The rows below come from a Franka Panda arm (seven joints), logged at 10 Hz.
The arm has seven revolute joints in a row. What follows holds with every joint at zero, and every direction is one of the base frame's. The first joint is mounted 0.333 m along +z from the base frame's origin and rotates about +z. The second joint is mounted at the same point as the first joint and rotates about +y. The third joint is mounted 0.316 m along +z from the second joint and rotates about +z. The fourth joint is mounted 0.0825 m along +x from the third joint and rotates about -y. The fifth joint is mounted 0.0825 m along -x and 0.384 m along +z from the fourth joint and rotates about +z. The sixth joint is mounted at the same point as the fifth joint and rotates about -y. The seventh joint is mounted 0.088 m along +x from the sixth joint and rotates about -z. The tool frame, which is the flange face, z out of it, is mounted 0.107 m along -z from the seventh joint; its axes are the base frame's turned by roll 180, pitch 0 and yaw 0 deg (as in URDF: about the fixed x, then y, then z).
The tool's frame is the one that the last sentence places.
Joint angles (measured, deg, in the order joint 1, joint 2, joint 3, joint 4, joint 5, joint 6, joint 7), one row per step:
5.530 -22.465 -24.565 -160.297 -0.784 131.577 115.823
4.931 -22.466 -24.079 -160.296 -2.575 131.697 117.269
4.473 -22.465 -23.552 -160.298 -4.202 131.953 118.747
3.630 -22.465 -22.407 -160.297 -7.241 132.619 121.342
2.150 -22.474 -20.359 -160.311 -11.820 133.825 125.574
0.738 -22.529 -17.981 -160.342 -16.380 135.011 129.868
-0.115 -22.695 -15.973 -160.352 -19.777 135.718 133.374
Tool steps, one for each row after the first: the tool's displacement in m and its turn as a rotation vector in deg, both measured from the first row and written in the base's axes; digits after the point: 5 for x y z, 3 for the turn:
-0.00020 -0.00171 0.00049 -1.523 0.255 -0.238
0.00019 -0.00239 0.00118 -2.992 0.344 -0.472
0.00166 -0.00277 0.00293 -5.809 0.197 -0.610
0.00448 -0.00253 0.00610 -10.157 -0.423 -1.049
0.00793 0.00048 0.00965 -14.480 -1.383 -1.152
0.01098 0.00554 0.01298 -17.706 -2.303 -1.107

